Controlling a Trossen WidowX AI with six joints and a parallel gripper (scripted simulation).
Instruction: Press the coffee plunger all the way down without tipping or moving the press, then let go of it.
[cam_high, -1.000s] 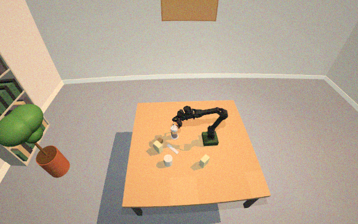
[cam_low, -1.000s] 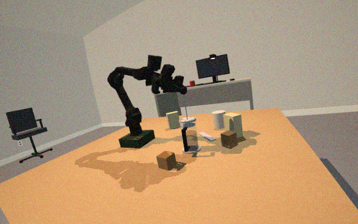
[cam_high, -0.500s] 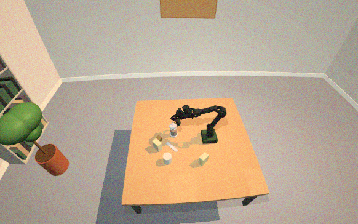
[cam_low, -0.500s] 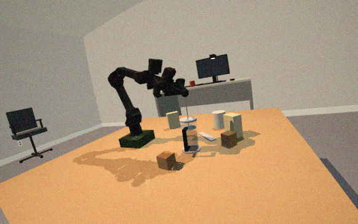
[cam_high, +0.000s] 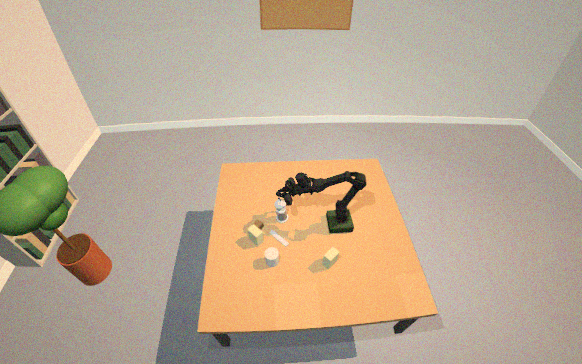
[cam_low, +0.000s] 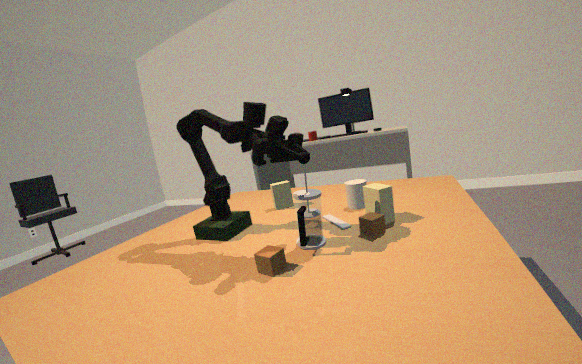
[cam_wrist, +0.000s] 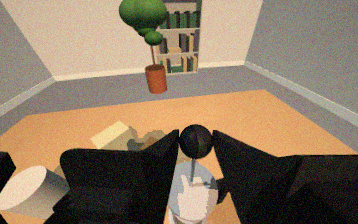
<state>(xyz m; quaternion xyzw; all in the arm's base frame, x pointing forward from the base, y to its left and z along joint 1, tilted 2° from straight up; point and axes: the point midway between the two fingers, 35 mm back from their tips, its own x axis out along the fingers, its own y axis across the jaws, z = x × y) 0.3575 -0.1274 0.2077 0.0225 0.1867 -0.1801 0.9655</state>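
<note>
My gripper tip is now 20 mm past the coffee press, 10 mm to the left of it and 120 mm above it. The rest, counted from my gripper tip: flat grey strip: 30 mm ahead, 160 mm to the left, 240 mm below; white cylinder: 100 mm ahead, 320 mm to the left, 190 mm below.
</note>
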